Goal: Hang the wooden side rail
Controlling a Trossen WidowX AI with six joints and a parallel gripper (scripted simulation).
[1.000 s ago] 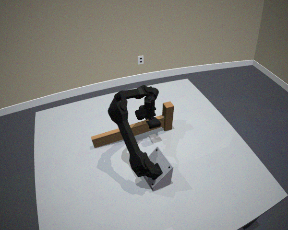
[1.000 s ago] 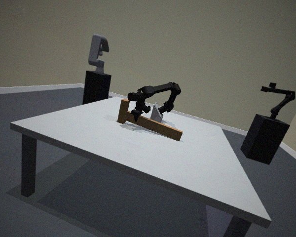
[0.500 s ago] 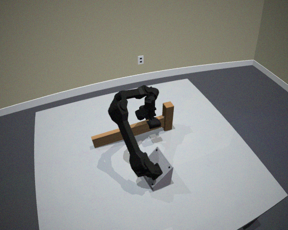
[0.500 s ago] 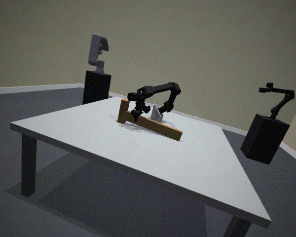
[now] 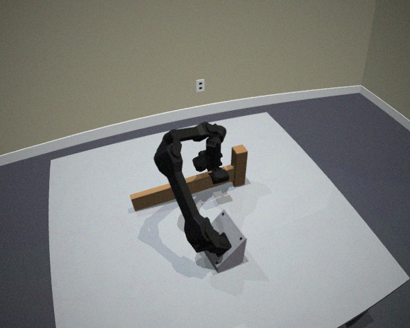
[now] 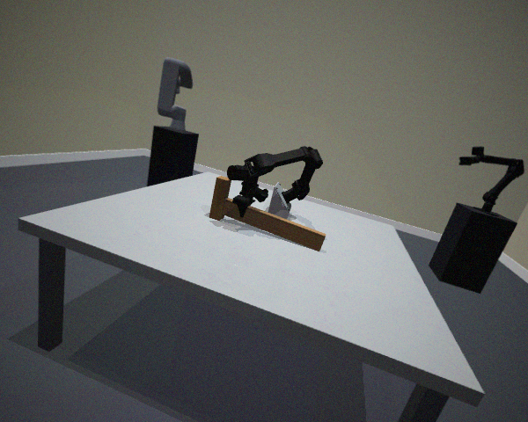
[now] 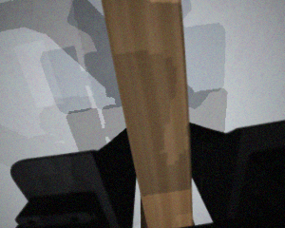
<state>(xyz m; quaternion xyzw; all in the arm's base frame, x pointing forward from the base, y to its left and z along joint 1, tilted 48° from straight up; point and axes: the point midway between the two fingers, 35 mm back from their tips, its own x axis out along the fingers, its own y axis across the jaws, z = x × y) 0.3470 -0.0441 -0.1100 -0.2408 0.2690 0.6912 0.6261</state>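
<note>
The wooden headboard post is 110 mm to the right of my gripper tip and 40 mm above it.
</note>
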